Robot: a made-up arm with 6 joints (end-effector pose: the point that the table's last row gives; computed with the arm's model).
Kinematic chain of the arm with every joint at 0, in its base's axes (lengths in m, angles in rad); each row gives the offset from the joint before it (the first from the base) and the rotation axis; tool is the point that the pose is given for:
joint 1: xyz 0 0 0.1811 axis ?
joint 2: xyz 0 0.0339 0 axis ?
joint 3: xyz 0 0 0.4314 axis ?
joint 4: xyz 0 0 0.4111 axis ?
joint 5: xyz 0 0 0 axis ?
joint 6: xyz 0 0 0.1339 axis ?
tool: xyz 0 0 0
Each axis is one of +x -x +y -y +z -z.
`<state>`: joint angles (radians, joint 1 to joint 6).
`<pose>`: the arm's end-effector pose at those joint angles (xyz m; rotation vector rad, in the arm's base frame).
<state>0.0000 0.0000 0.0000 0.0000 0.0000 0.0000</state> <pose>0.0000 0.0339 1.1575 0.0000 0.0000 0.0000</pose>
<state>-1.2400 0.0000 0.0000 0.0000 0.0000 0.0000</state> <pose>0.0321 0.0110 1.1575 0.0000 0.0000 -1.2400</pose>
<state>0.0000 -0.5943 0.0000 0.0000 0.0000 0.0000</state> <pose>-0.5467 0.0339 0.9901 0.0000 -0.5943 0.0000</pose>
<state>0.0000 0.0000 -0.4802 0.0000 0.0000 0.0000</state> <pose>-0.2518 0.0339 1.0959 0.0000 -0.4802 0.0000</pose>
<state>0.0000 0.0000 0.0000 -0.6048 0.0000 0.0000</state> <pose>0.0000 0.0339 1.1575 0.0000 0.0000 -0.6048</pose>
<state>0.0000 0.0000 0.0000 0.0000 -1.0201 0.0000</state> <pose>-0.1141 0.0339 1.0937 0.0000 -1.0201 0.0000</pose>
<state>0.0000 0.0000 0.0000 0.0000 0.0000 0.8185</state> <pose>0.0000 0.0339 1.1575 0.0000 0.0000 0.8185</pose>
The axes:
joint 1: +z
joint 2: +y
joint 3: +y
joint 4: +z
joint 5: +y
joint 6: +z

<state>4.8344 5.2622 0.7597 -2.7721 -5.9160 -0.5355</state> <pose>-0.0505 0.5475 0.9128 -0.6213 0.2809 1.4912</pose>
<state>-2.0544 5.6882 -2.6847 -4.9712 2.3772 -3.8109</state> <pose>0.2126 0.1391 0.2236 -0.3111 0.7783 -0.8944</pose>
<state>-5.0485 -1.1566 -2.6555 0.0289 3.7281 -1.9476</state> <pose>-0.0797 -0.1318 0.1660 0.0855 0.0191 -0.7359</pose>
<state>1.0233 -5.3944 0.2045 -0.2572 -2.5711 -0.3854</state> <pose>0.2509 0.5120 0.6523 0.7573 -1.3198 0.5854</pose>
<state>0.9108 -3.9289 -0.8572 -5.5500 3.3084 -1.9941</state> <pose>0.3422 0.4720 -0.0863 1.6063 0.5028 -1.3321</pose>
